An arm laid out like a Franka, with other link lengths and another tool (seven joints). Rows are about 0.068 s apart.
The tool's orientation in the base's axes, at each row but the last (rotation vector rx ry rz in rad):
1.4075 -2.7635 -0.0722
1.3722 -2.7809 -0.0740
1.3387 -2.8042 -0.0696
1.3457 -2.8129 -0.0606
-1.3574 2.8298 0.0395
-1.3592 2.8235 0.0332
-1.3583 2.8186 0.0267
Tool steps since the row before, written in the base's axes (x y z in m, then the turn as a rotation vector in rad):
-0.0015 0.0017 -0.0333 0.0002 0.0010 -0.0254
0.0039 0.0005 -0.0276 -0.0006 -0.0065 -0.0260
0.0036 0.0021 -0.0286 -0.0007 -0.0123 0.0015
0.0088 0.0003 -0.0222 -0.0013 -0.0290 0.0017
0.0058 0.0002 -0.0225 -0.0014 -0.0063 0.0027
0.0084 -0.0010 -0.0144 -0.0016 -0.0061 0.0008
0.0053 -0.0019 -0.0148 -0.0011 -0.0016 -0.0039
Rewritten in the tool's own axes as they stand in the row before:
-0.0010 0.0002 0.0334 -0.0013 -0.0011 0.0254
-0.0032 -0.0044 0.0273 0.0051 -0.0050 0.0258
-0.0042 -0.0030 0.0284 0.0100 -0.0071 -0.0018
-0.0058 -0.0077 0.0219 0.0234 -0.0171 -0.0024
-0.0035 -0.0049 0.0224 0.0058 -0.0028 -0.0028
-0.0042 -0.0074 0.0144 0.0058 -0.0025 -0.0009
-0.0015 -0.0055 0.0148 0.0020 -0.0002 0.0039

